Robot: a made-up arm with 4 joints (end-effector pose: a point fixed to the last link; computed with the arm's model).
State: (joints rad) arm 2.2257 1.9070 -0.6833 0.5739
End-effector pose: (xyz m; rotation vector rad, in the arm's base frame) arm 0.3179 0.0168 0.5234 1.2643 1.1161 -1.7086
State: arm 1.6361 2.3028 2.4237 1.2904
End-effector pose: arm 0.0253 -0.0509 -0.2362 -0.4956 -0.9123 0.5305
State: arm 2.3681 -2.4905 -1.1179 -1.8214
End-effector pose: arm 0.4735 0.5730 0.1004 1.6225 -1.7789 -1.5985
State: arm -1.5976 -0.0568 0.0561 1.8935
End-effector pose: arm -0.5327 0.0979 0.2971 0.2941 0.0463 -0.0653
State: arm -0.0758 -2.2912 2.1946 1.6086
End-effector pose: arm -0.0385 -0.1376 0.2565 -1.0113 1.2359 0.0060
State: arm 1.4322 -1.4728 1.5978 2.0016
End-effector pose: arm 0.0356 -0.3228 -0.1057 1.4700 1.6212 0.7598
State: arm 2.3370 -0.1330 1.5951 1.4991
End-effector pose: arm -0.0236 -0.1049 -0.2065 -1.8847 -1.7779 -0.9343
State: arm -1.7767 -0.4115 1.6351 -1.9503
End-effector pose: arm -0.0242 0.3484 0.3566 1.5598 -1.8237 -0.5245
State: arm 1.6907 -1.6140 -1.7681 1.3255
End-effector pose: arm 0.0196 0.5337 -0.3106 -1.1284 1.4542 -0.8431
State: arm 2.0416 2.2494 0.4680 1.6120
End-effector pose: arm 0.4250 -0.2663 0.1565 -0.9331 -0.7527 2.2098
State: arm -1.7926 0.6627 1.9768 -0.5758
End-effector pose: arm 0.0218 0.2837 0.1998 -0.9388 1.3508 -1.4806
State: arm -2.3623 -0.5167 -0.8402 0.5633
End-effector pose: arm -0.4291 0.0630 0.6161 -1.4341 0.4336 0.9551
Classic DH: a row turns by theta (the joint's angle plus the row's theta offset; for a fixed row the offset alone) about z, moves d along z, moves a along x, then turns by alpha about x. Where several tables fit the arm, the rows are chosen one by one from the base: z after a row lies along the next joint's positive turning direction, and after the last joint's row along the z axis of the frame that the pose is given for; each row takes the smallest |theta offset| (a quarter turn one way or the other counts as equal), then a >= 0, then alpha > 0; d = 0 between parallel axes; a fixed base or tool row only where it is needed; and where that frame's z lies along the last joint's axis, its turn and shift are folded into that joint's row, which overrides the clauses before.
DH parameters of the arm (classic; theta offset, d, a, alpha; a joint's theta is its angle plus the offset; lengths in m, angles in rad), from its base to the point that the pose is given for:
base (fixed): 1.5708 0.105 0 1.5708
joint 1: 0 0.069 -0.195 1.5708
joint 2: -1.5708 0.084 0.231 -1.5708
joint 3: 1.5708 -0.005 0.094 -1.5708
joint 4: -1.5708 -0.379 0.046 -1.5708
tool (fixed): -1.5708 -0.057 0 0

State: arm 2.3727 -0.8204 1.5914 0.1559
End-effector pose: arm -0.0887 0.0053 -0.3092 1.2914 0.1043 1.7455
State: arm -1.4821 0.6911 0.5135 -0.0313
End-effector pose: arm -0.3249 0.1487 -0.0642 -1.2424 -0.0852 -0.8920
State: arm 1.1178 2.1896 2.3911 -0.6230
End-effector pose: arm 0.0332 -0.2498 -0.0444 -2.5833 -1.6054 -0.3555
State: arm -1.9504 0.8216 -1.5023 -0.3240
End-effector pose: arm -0.1082 -0.4371 0.2518 -2.2219 -1.9742 0.7810
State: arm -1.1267 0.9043 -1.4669 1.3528
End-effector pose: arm -0.1283 -0.3383 -0.2264 -0.4800 -1.1210 1.0348
